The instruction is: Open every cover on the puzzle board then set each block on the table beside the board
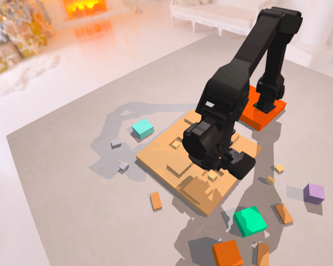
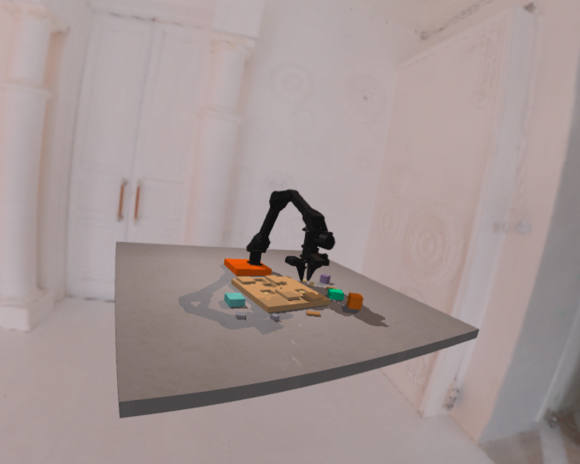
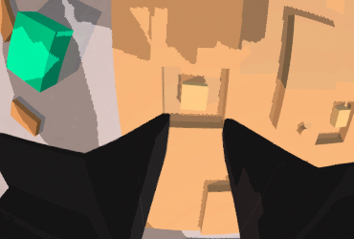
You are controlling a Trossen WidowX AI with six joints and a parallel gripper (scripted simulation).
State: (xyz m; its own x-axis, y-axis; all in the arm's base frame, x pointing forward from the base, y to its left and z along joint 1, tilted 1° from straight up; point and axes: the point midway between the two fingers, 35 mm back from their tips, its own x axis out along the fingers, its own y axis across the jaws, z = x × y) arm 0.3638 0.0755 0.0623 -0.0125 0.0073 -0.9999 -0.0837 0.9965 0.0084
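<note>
My gripper tip is 5 cm short of the cyan block, 31 cm to the left of it and 5 cm above it. Also, from my gripper tip: orange block: 13 cm ahead, 17 cm to the left, 4 cm below; purple cube: 17 cm behind, 23 cm to the left, 5 cm below; green block: 2 cm ahead, 16 cm to the left, 5 cm below.
</note>
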